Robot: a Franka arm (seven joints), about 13 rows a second.
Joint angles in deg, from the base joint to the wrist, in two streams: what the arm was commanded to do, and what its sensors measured. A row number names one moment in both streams.
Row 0, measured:
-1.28 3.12 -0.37 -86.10 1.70 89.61 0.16
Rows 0 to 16, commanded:
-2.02 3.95 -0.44 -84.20 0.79 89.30 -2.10
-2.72 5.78 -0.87 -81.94 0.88 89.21 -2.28
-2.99 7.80 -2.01 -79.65 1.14 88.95 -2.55
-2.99 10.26 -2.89 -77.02 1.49 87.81 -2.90
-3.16 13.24 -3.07 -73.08 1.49 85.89 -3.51
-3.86 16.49 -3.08 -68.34 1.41 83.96 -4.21
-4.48 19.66 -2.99 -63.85 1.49 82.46 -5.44
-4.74 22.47 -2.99 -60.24 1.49 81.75 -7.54
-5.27 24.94 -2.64 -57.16 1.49 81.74 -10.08
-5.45 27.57 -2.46 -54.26 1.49 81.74 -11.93
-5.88 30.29 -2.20 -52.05 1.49 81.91 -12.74
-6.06 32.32 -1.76 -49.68 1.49 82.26 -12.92
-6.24 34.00 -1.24 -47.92 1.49 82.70 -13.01
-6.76 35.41 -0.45 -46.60 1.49 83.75 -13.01
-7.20 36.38 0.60 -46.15 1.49 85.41 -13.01
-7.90 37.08 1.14 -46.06 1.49 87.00 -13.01
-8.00 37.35 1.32 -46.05 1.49 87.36 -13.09
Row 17, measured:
-6.62 35.01 -0.14 -50.00 1.46 87.14 -11.58
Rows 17 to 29, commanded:
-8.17 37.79 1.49 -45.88 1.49 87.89 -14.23
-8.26 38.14 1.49 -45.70 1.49 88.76 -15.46
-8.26 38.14 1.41 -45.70 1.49 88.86 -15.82
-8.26 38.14 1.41 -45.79 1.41 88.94 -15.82
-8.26 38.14 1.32 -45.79 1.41 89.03 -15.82
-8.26 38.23 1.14 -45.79 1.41 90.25 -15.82
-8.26 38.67 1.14 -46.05 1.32 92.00 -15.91
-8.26 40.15 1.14 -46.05 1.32 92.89 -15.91
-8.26 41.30 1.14 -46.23 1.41 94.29 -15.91
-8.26 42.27 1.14 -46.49 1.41 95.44 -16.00
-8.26 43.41 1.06 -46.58 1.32 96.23 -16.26
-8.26 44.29 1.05 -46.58 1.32 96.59 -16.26
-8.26 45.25 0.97 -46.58 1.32 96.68 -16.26
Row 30, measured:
-7.77 43.01 0.49 -48.53 1.45 96.34 -14.84
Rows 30 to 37, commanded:
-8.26 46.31 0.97 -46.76 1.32 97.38 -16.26
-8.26 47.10 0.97 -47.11 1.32 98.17 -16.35
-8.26 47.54 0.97 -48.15 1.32 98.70 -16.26
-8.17 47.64 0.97 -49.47 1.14 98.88 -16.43
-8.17 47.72 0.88 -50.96 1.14 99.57 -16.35
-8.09 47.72 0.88 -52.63 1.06 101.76 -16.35
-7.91 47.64 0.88 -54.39 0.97 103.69 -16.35
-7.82 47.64 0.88 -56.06 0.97 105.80 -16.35
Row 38, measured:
-7.80 48.66 0.49 -52.24 1.45 102.21 -15.05
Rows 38 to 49, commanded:
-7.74 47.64 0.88 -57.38 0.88 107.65 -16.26
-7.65 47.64 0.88 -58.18 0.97 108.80 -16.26
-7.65 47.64 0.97 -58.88 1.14 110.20 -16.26
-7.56 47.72 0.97 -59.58 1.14 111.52 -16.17
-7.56 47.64 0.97 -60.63 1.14 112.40 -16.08
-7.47 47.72 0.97 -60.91 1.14 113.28 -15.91
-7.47 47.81 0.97 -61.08 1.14 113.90 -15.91
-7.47 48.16 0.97 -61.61 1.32 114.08 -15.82
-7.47 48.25 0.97 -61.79 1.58 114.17 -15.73
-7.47 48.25 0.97 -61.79 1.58 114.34 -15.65
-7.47 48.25 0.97 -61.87 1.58 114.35 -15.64
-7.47 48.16 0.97 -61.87 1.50 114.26 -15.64
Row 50, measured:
-7.47 48.82 0.77 -60.95 1.45 113.45 -15.07
